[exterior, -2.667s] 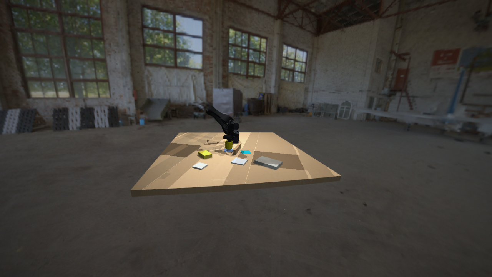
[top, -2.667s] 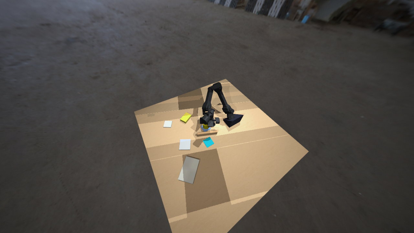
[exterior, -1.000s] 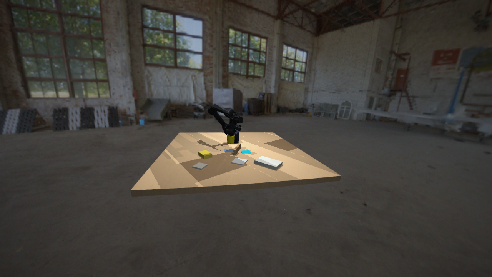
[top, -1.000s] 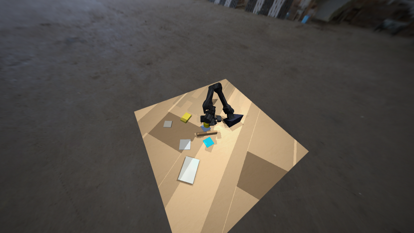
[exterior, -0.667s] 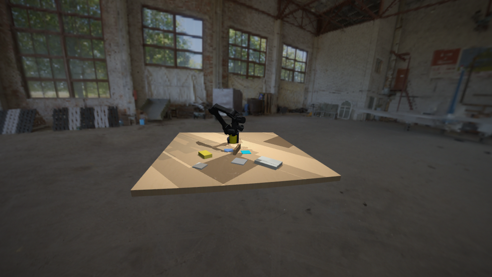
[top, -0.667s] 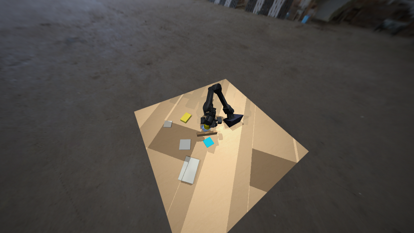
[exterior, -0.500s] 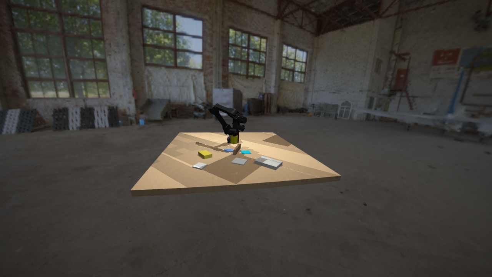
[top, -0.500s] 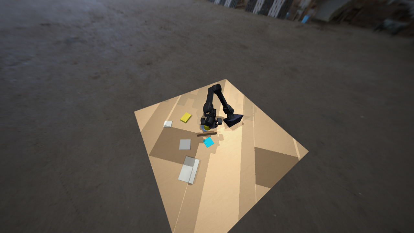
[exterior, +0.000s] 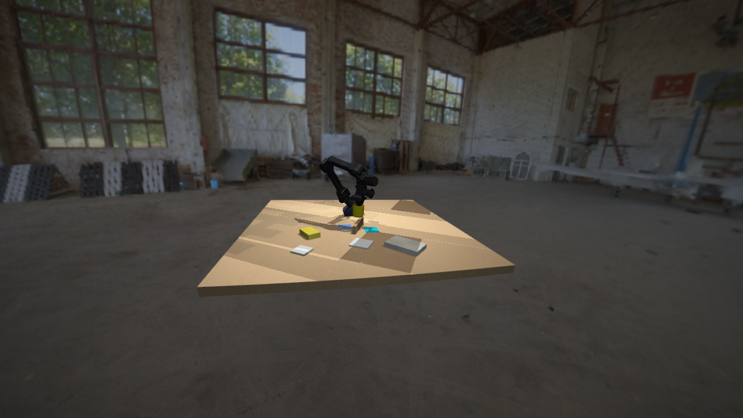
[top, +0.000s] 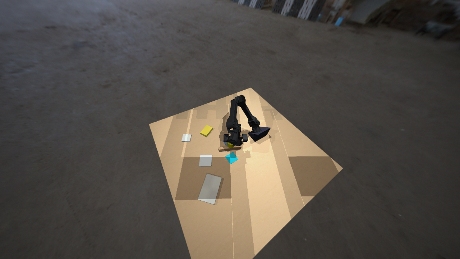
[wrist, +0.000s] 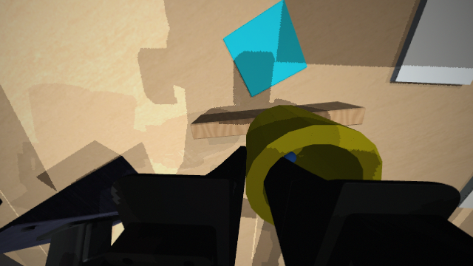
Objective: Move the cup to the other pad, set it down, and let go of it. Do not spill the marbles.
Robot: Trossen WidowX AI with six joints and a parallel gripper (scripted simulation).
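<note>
Right now the bright cyan pad is 12 cm below my gripper tip, 6 cm to the left of it and 6 cm ahead of it. From my gripper tip the other things lie so: blue marble 3 cm to the right, 3 cm ahead, 2 cm below; then yellow cup 2 cm to the right, 2 cm ahead; then wooden bar 10 cm below, 3 cm ahead, 1 cm to the right.
</note>
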